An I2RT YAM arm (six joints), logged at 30 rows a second.
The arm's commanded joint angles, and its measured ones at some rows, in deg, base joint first. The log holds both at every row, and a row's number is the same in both.
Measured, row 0: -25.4, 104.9, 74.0, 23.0, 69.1, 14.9
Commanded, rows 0 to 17: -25.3, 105.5, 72.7, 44.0, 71.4, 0.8; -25.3, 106.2, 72.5, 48.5, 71.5, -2.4; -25.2, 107.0, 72.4, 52.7, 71.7, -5.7; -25.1, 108.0, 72.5, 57.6, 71.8, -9.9; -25.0, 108.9, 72.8, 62.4, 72.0, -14.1; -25.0, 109.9, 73.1, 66.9, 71.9, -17.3; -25.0, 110.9, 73.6, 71.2, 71.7, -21.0; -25.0, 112.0, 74.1, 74.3, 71.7, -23.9; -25.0, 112.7, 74.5, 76.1, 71.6, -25.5; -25.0, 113.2, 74.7, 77.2, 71.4, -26.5; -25.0, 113.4, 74.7, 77.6, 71.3, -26.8; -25.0, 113.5, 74.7, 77.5, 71.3, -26.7; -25.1, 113.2, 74.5, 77.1, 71.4, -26.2; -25.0, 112.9, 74.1, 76.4, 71.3, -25.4; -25.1, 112.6, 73.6, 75.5, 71.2, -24.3; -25.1, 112.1, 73.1, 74.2, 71.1, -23.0; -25.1, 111.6, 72.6, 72.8, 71.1, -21.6; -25.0, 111.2, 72.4, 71.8, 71.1, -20.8
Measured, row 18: -25.0, 112.7, 72.7, 67.5, 73.2, -21.3
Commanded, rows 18 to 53: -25.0, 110.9, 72.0, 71.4, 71.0, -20.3; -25.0, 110.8, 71.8, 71.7, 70.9, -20.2; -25.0, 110.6, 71.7, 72.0, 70.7, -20.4; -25.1, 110.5, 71.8, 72.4, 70.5, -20.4; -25.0, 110.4, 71.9, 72.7, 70.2, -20.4; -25.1, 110.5, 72.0, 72.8, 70.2, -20.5; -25.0, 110.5, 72.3, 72.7, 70.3, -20.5; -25.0, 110.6, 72.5, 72.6, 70.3, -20.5; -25.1, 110.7, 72.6, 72.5, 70.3, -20.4; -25.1, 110.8, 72.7, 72.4, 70.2, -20.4; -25.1, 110.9, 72.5, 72.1, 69.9, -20.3; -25.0, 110.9, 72.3, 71.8, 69.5, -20.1; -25.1, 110.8, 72.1, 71.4, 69.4, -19.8; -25.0, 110.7, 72.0, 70.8, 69.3, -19.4; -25.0, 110.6, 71.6, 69.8, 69.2, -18.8; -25.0, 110.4, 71.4, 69.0, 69.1, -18.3; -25.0, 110.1, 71.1, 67.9, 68.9, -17.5; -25.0, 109.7, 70.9, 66.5, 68.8, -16.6; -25.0, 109.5, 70.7, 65.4, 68.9, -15.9; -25.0, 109.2, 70.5, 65.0, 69.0, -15.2; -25.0, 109.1, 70.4, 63.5, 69.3, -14.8; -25.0, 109.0, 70.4, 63.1, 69.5, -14.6; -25.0, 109.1, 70.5, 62.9, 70.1, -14.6; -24.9, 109.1, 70.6, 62.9, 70.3, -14.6; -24.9, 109.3, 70.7, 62.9, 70.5, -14.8; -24.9, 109.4, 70.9, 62.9, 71.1, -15.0; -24.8, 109.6, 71.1, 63.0, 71.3, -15.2; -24.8, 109.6, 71.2, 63.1, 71.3, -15.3; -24.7, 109.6, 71.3, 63.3, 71.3, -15.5; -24.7, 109.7, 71.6, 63.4, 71.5, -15.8; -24.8, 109.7, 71.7, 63.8, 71.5, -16.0; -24.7, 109.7, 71.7, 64.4, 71.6, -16.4; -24.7, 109.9, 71.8, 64.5, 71.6, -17.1; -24.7, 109.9, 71.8, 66.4, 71.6, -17.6; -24.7, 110.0, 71.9, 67.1, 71.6, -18.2; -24.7, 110.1, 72.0, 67.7, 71.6, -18.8
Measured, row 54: -24.8, 109.9, 71.4, 63.6, 71.3, -16.6
